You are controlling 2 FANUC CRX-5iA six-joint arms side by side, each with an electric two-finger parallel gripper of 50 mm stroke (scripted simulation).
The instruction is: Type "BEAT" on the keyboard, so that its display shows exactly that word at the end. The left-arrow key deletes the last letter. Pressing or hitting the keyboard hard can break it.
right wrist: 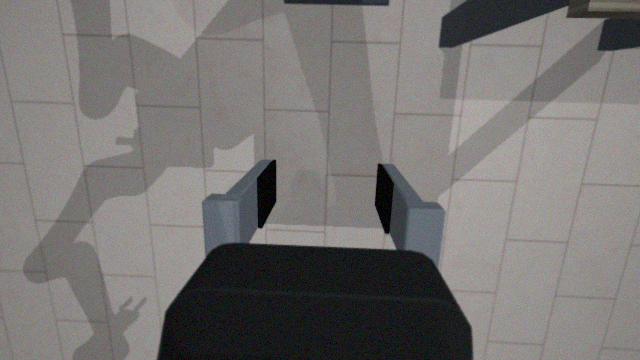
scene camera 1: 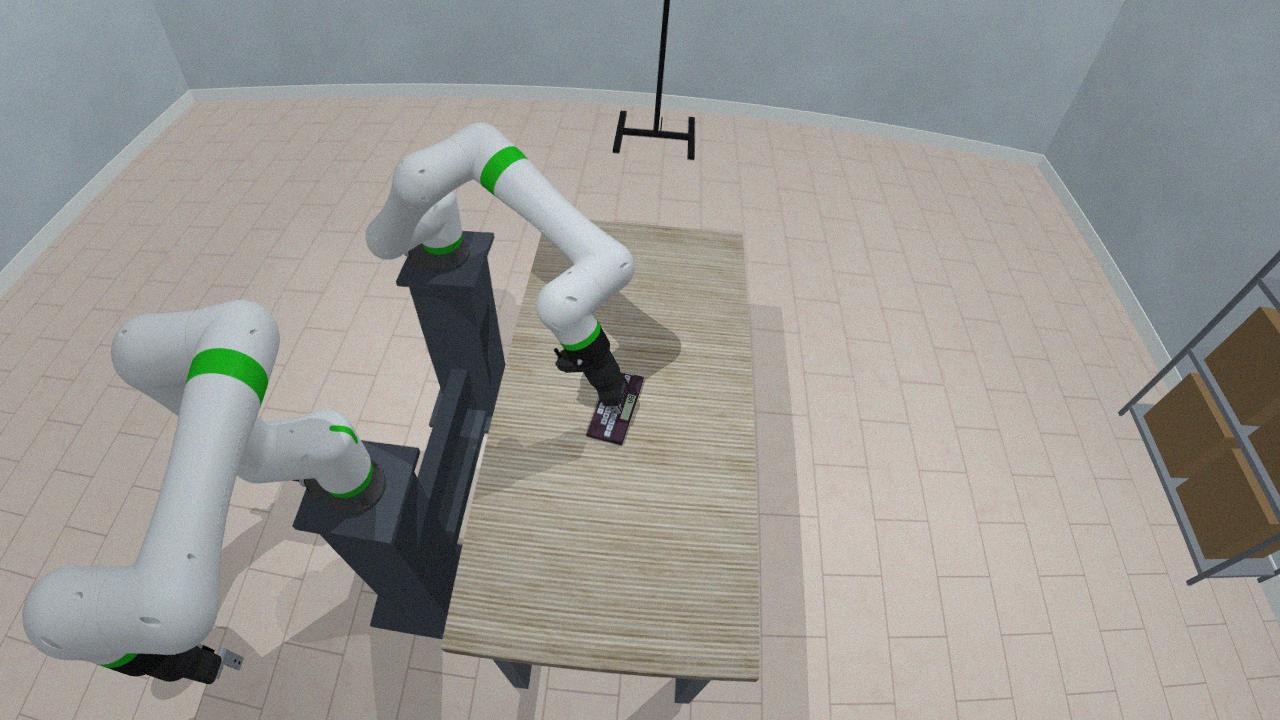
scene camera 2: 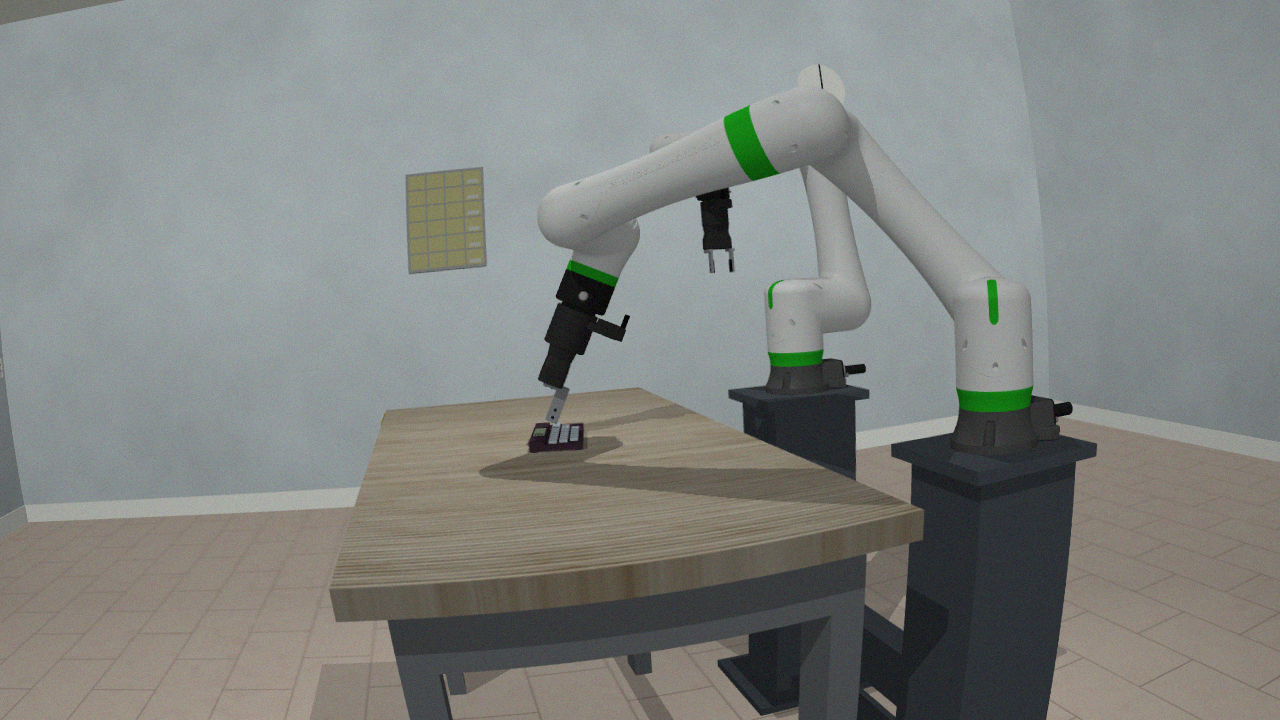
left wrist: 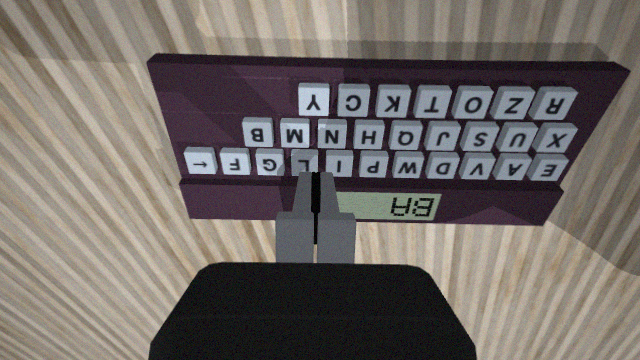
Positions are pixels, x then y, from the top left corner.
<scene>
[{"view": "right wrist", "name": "right gripper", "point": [326, 182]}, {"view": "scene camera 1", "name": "left gripper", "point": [617, 411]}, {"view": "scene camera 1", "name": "right gripper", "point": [225, 659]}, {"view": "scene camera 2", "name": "left gripper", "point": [551, 421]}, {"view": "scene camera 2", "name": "right gripper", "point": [722, 272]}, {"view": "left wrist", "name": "left gripper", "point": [315, 193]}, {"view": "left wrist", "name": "left-arrow key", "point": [200, 160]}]
</scene>
